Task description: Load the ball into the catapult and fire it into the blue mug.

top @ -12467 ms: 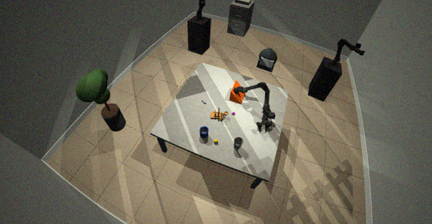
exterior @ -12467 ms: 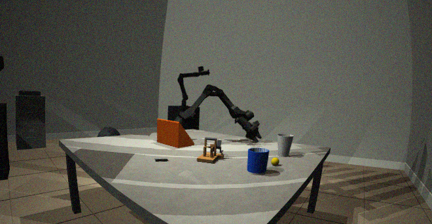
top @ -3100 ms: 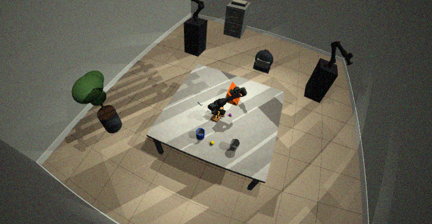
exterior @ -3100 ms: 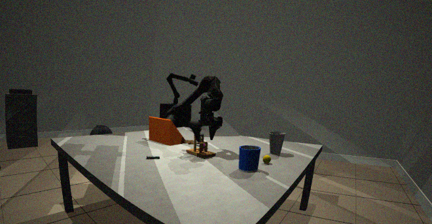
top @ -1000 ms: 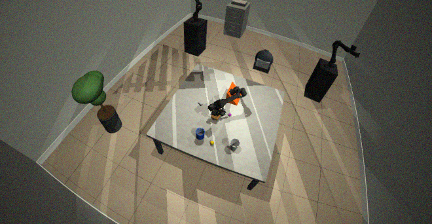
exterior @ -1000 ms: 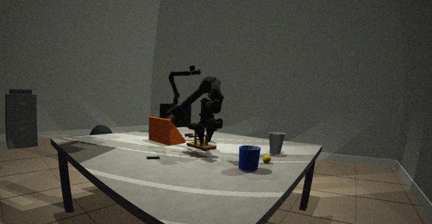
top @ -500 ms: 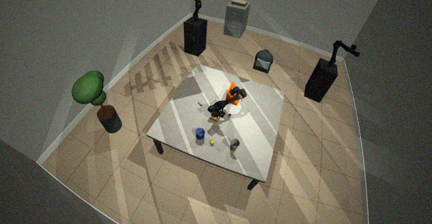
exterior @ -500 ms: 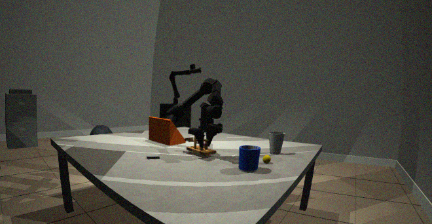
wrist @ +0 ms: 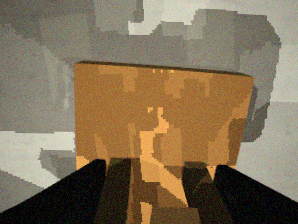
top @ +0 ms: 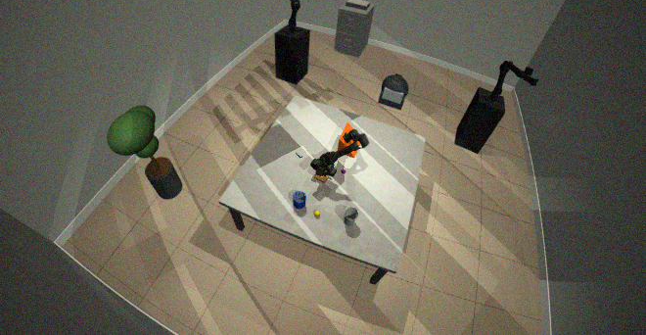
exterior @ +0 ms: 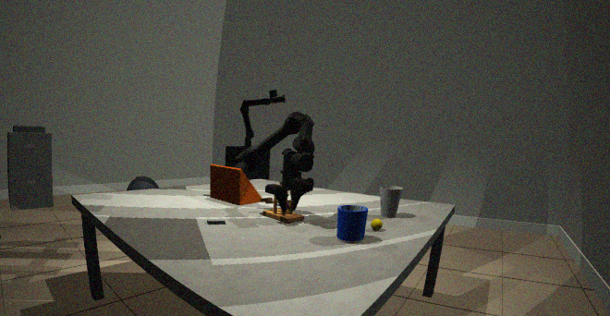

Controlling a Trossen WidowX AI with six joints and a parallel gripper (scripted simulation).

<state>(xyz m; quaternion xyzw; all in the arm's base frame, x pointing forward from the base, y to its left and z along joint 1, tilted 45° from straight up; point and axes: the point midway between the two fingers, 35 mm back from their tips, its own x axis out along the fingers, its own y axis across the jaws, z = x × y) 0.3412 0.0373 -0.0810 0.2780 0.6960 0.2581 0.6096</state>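
The purple ball lies 110 mm behind my gripper tip, 120 mm to the left of it and 20 mm below it. Round my gripper tip: blue mug 290 mm ahead, 40 mm to the right; then dark flat object 100 mm behind, 250 mm to the right, 30 mm below; then wooden catapult 70 mm behind, 30 mm to the left, 20 mm above.
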